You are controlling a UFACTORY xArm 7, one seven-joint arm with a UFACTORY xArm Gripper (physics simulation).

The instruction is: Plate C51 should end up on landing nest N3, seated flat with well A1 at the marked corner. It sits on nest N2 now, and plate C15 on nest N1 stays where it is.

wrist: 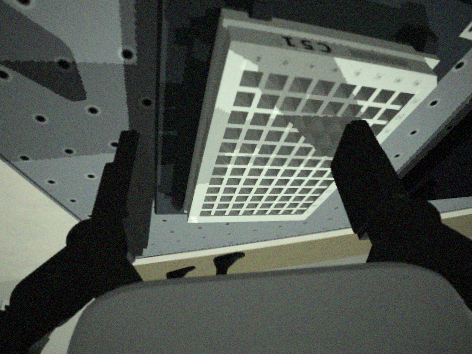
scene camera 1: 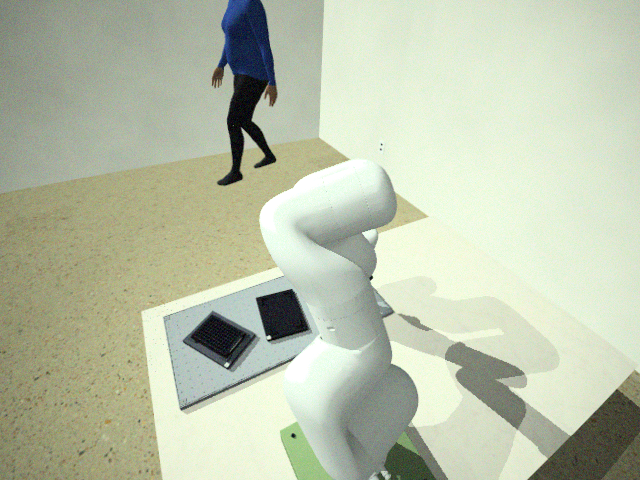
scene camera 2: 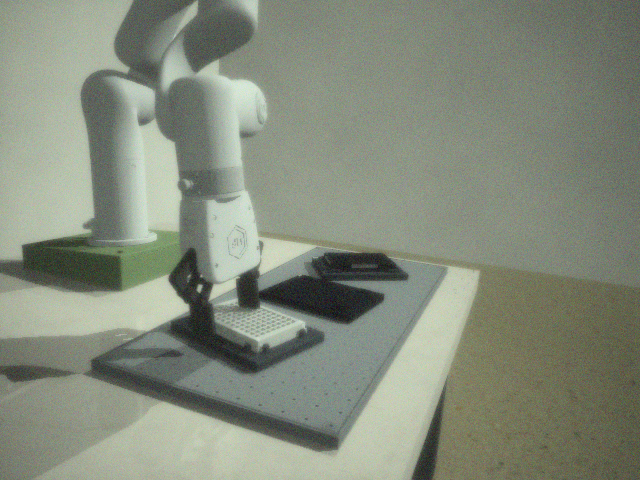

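White plate C51 [scene camera 2: 263,322] [wrist: 280,165] lies on a dark nest [scene camera 2: 312,339] [wrist: 175,185] at the end of the board nearest scene camera 2. It looks roughly level; its full seating and well A1 cannot be made out. My gripper [scene camera 2: 227,314] [wrist: 245,148] is open and low at the plate, one finger off its side, the other overlapping its grid in the wrist view. The middle nest [scene camera 1: 282,315] [scene camera 2: 325,299] is bare. Black plate C15 [scene camera 1: 219,333] [scene camera 2: 356,260] rests on the far nest [scene camera 1: 248,341] [scene camera 2: 395,274]. The arm hides C51 in scene camera 1.
A grey perforated board [scene camera 1: 196,384] [scene camera 2: 289,400] carries the nests on a pale table [scene camera 1: 242,413] [scene camera 2: 248,454]. The arm stands on a green base [scene camera 1: 299,449] [scene camera 2: 72,266]. A person in blue [scene camera 1: 248,46] is on the floor beyond the table; dark feet [wrist: 227,261] show in the wrist view.
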